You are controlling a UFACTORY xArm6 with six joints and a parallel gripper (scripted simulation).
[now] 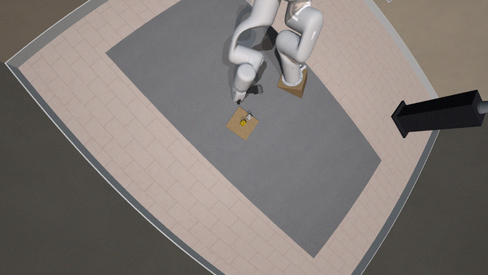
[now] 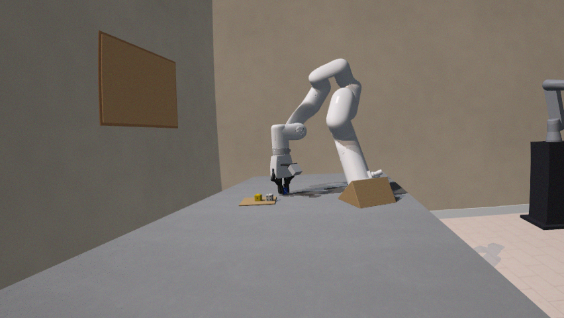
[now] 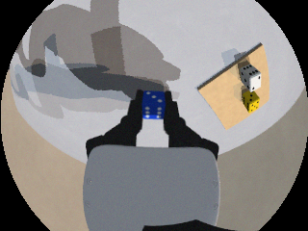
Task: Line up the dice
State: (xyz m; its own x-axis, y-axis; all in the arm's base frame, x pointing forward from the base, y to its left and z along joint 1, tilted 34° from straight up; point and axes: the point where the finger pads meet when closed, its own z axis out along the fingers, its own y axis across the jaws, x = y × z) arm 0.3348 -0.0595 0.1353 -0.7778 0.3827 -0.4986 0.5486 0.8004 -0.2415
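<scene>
Now: the yellow die 14 cm to the left of my hand, 7 cm ahead of it and 1 cm below it. From my hand the other things lie so: blue die 1 cm below; tan mat 14 cm to the left, 7 cm ahead, 2 cm below; white die 14 cm to the left, 2 cm ahead, 1 cm below.
</scene>
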